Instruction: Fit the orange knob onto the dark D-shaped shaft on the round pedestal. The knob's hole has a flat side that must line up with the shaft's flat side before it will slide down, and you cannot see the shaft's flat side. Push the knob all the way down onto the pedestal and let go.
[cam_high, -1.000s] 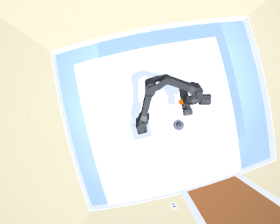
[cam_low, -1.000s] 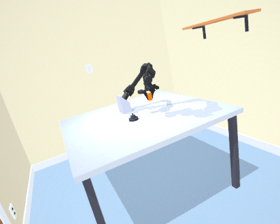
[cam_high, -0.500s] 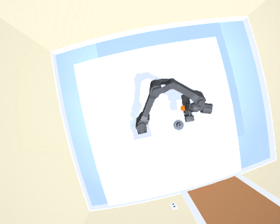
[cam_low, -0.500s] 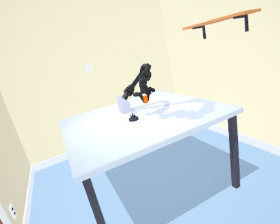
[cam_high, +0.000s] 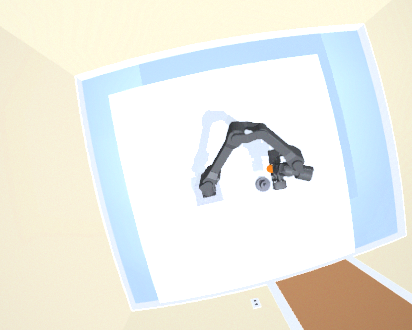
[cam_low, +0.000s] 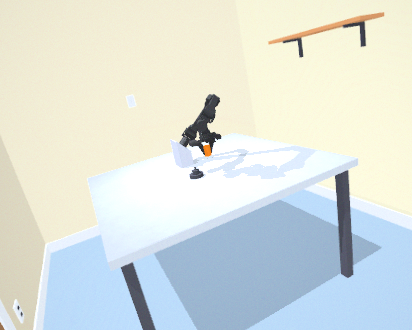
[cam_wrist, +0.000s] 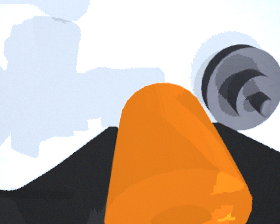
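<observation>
Now: the pedestal 20 mm behind my gripper tip, 90 mm to the right of it and 90 mm below it. Also, from my gripper tip: orange knob (20 mm above).
</observation>
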